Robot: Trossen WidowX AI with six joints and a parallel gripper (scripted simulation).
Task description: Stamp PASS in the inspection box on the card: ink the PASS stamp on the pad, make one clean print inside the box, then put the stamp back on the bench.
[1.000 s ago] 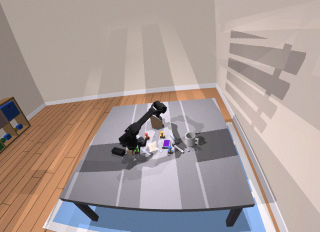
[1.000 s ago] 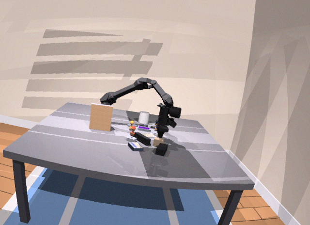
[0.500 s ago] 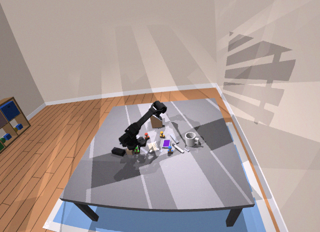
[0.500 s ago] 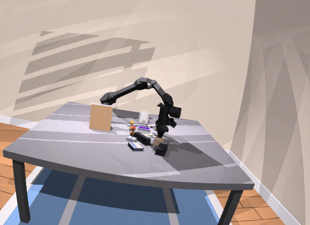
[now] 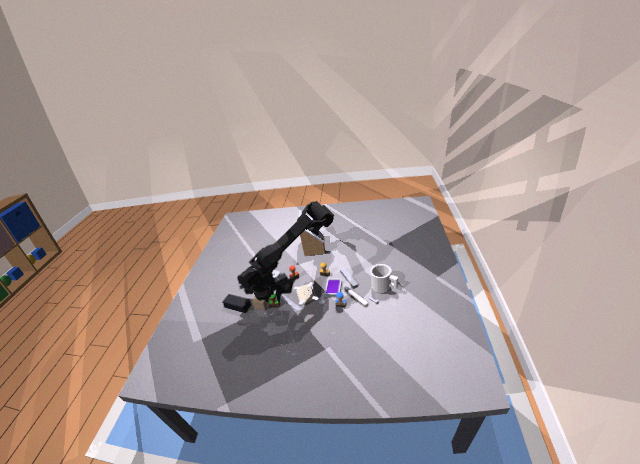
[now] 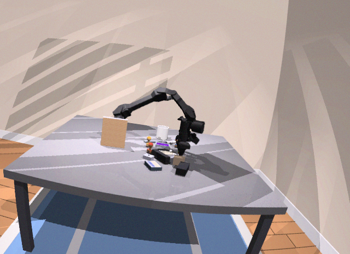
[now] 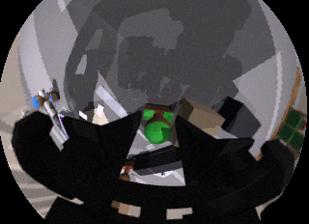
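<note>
Now: gripper tip 10 mm above the green-knobbed stamp. The rest, counted from my gripper tip: tan block 20 mm behind, 50 mm to the right, 10 mm below; then long black block 110 mm behind, 10 mm to the right, 10 mm below; then cream card 50 mm behind, 130 mm to the left, 30 mm below.
</note>
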